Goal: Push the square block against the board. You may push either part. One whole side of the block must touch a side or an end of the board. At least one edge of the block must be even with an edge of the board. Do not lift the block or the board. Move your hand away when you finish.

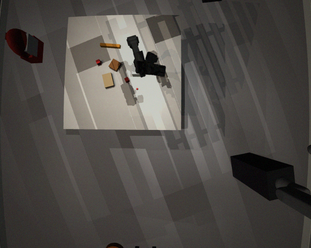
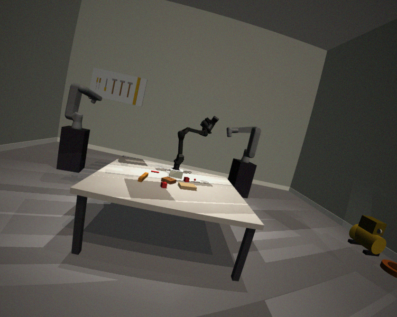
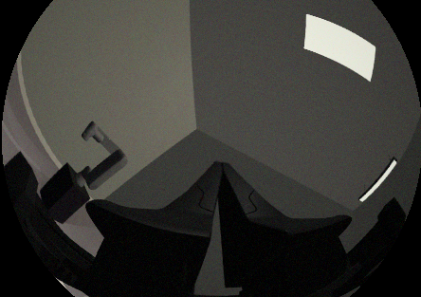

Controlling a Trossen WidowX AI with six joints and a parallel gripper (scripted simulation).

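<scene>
Now: the orange square block 670 mm below my gripper tip, 430 mm to the right of it and 400 mm ahead of it. Round my gripper tip: tiny red piece (670 mm below, 200 mm ahead, 130 mm to the right); then tan board (670 mm below, 490 mm ahead, 280 mm to the right); then thin red bar (670 mm below, 540 mm to the right, 140 mm ahead).
</scene>
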